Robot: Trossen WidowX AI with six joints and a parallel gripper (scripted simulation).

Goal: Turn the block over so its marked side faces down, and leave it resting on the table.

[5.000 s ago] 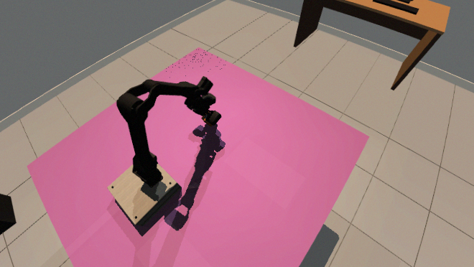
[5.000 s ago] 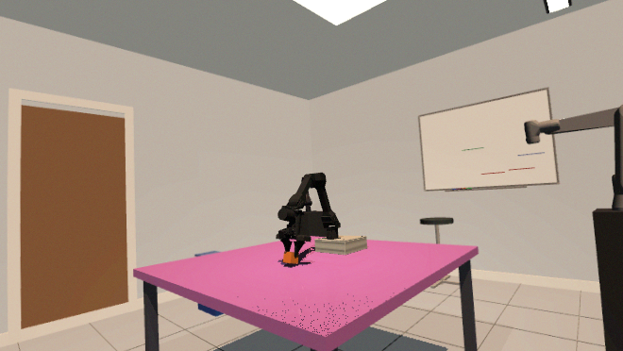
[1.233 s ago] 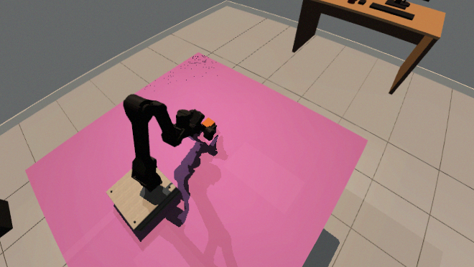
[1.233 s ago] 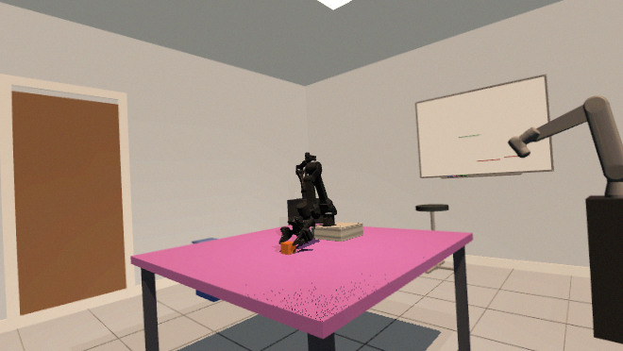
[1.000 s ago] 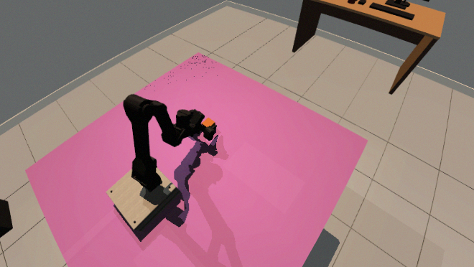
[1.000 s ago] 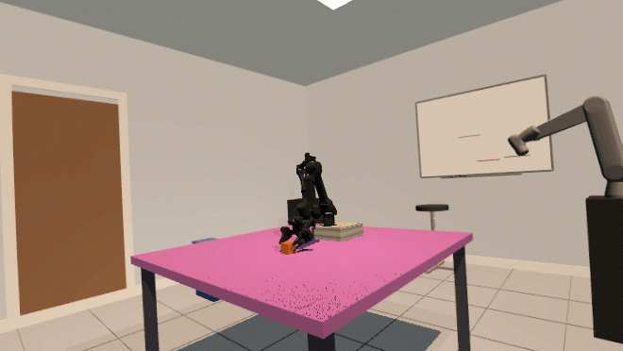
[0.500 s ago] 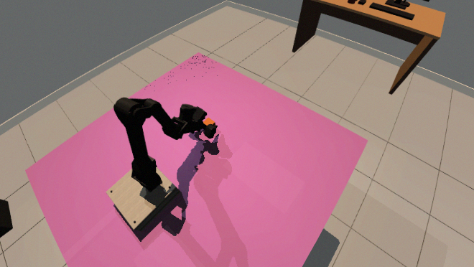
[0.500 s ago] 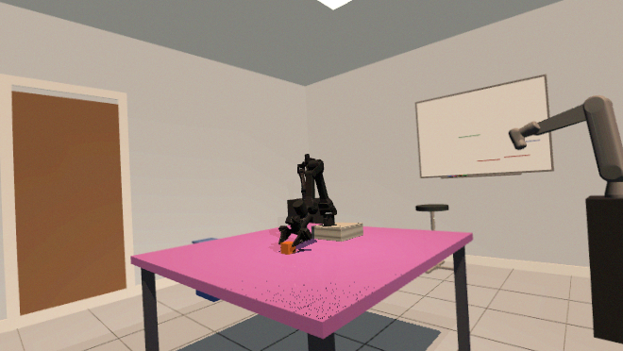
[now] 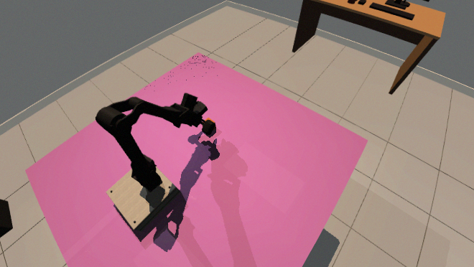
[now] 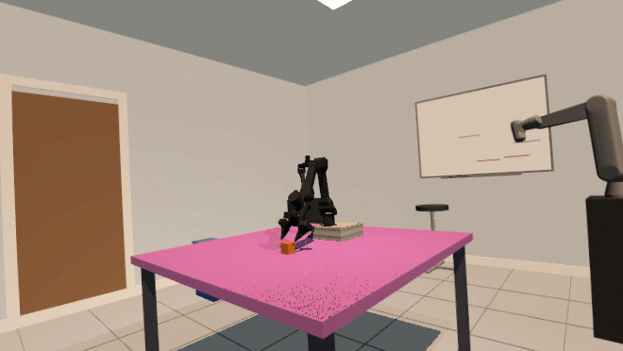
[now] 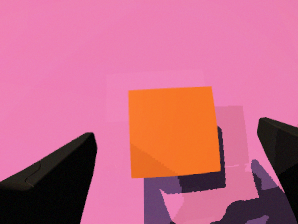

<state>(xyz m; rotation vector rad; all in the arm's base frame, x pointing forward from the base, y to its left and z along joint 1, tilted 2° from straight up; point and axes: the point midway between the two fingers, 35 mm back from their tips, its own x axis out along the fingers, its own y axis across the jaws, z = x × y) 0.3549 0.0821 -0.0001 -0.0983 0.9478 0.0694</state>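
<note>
My gripper tip is now 10 mm past the orange block and 30 mm above it.
</note>
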